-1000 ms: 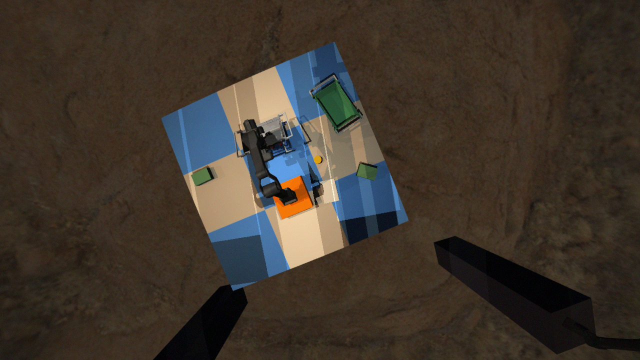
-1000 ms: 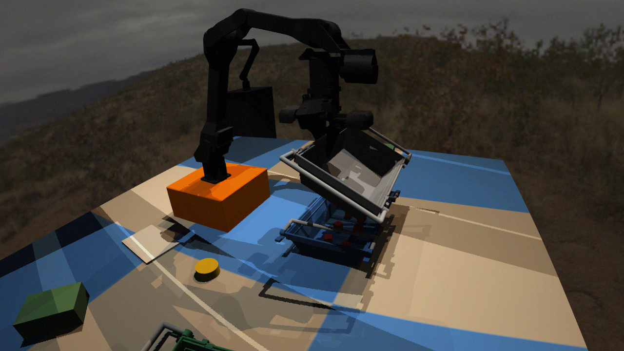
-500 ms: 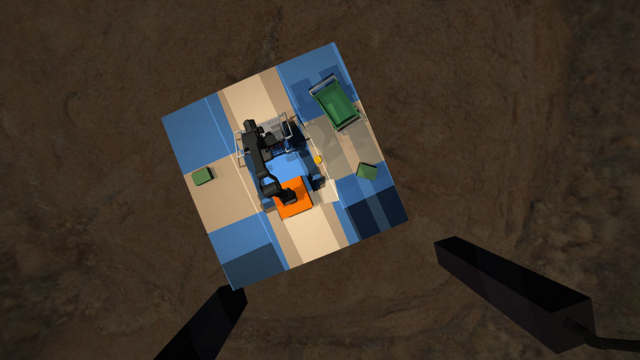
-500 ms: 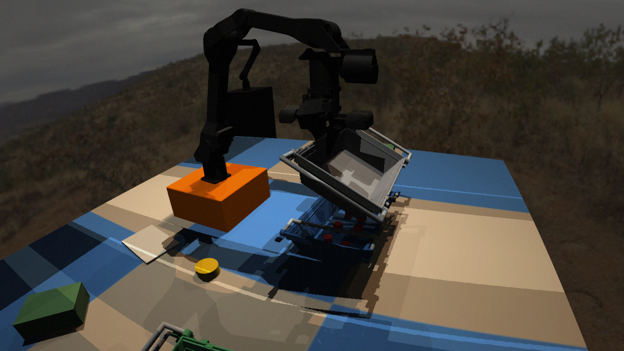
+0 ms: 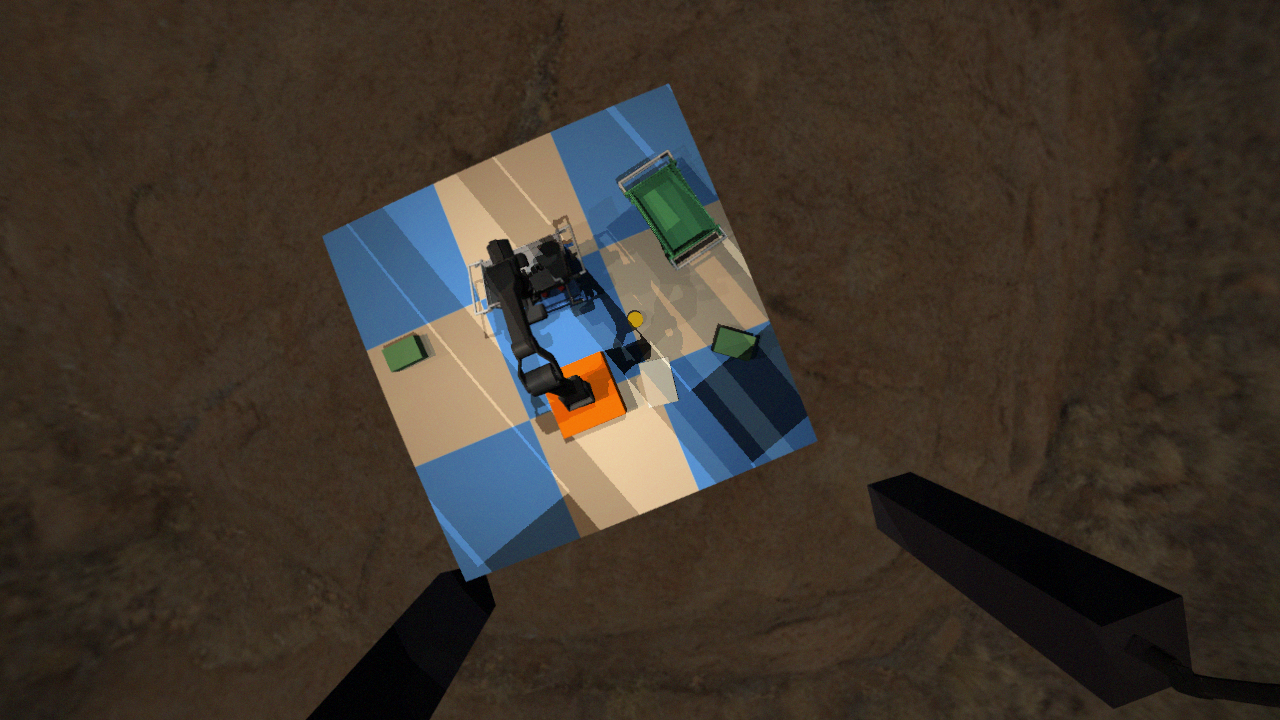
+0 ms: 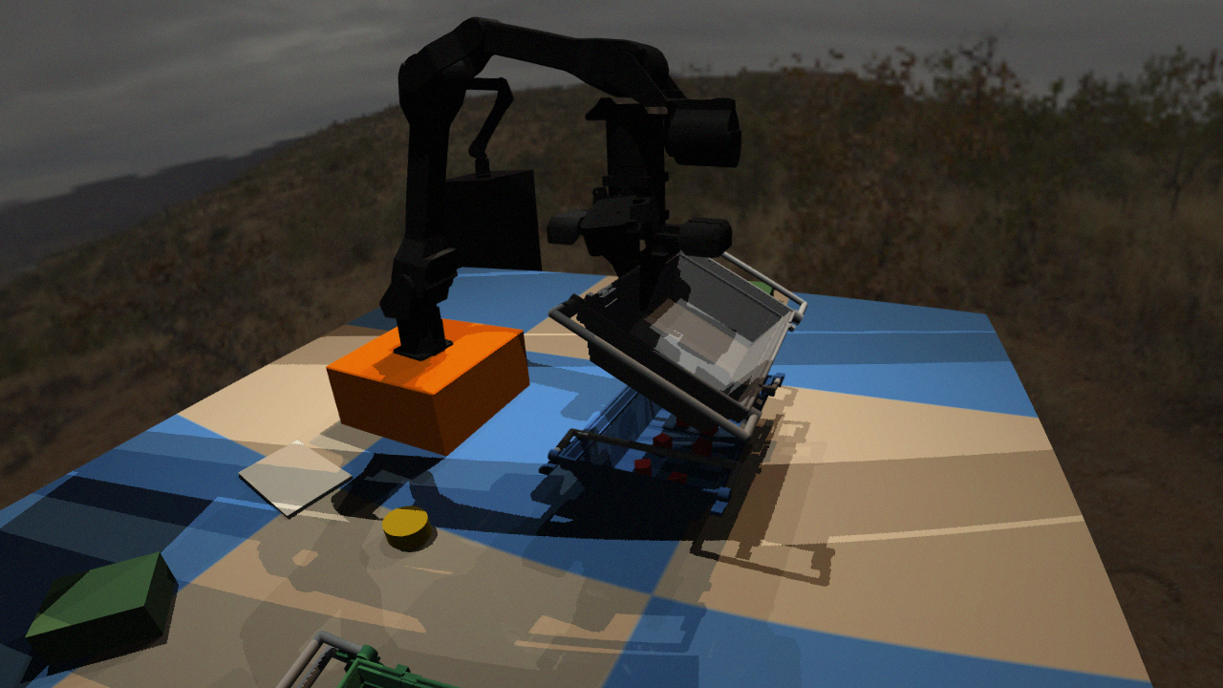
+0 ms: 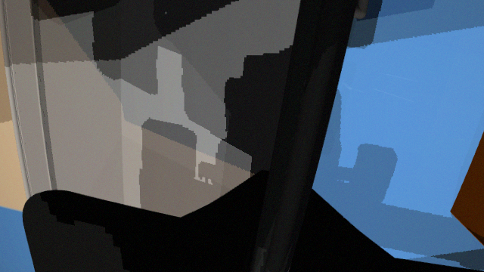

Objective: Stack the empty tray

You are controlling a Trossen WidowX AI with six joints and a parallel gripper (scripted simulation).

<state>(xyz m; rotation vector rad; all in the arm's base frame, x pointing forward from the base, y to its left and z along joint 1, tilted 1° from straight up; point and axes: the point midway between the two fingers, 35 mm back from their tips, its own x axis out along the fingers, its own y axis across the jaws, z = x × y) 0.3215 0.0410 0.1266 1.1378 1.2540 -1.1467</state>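
Right now the dark plastic tray is 70 mm ahead of my gripper tip and 10 mm to the left of it. Round my gripper tip: yellow disc (260 mm to the right, 170 mm below, 140 mm behind); then pale flat square (360 mm behind, 280 mm to the right, 180 mm below).
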